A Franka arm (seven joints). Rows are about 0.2 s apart.
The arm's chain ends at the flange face. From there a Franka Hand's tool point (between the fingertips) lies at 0.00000 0.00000 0.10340 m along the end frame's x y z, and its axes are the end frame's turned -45 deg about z.
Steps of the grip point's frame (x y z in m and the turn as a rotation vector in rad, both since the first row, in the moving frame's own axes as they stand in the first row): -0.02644, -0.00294, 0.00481, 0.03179, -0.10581, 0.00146; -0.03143, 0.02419, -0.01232, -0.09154, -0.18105, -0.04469; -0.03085, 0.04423, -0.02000, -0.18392, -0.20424, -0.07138; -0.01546, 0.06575, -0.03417, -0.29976, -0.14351, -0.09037; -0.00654, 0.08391, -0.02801, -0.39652, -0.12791, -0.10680
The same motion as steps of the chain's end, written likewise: -0.01073, 0.01122, 0.00544, -0.05234, -0.09730, 0.00146; 0.00093, 0.01940, -0.01020, -0.19275, -0.06329, -0.04469; 0.00992, 0.02504, -0.01612, -0.27447, -0.01437, -0.07138; 0.02291, 0.02616, -0.02852, -0.31344, 0.11049, -0.09037; 0.03365, 0.02782, -0.01917, -0.37083, 0.18994, -0.10680
